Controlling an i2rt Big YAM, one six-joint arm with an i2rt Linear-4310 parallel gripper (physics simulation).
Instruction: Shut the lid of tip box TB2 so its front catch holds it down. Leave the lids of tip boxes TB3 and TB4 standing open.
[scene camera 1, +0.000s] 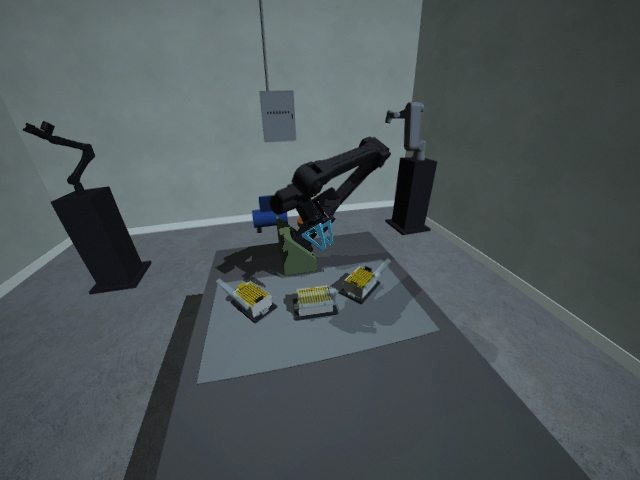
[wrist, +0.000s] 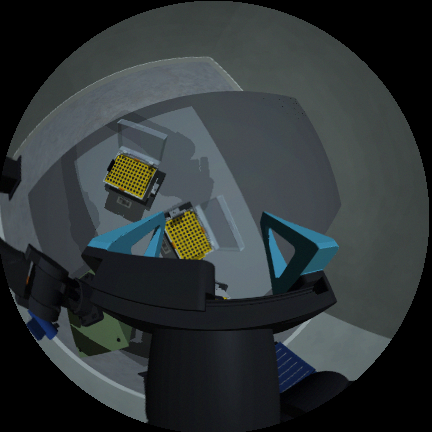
my gripper: scene camera 1; wrist
same spot on my gripper: (wrist: 175, 283) = (scene camera 1: 324, 217)
